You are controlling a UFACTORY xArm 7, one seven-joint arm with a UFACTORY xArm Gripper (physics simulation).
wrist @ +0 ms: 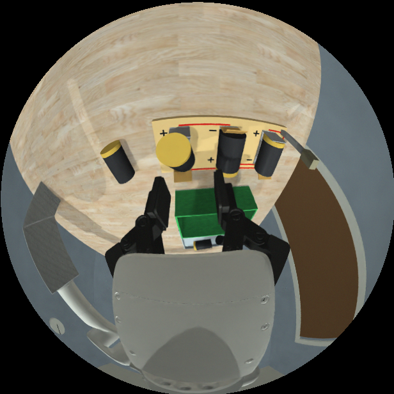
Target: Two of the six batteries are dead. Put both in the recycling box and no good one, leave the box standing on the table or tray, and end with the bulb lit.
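My gripper [189, 183] is open and empty, its fingers over the near side of the board and the green box. On the tan board [201, 142], a battery [173, 150] at the left bay points its gold end up at the camera and looks tilted or upright. Another battery [231, 152] is in the middle bay and one [270, 157] in the right bay. A black battery [118, 162] with a gold end is on the table left of the board. The green box [192, 225] is partly behind the right finger. A battery [203, 244] shows beyond its lower edge. The bulb cannot be made out.
A grey bar with a block end [300, 150] sticks out at the board's right corner. The wooden table [200, 65] extends behind the board. A brown panel with a pale rim [325, 250] lies at the right. A grey angled piece [47, 240] is at the left.
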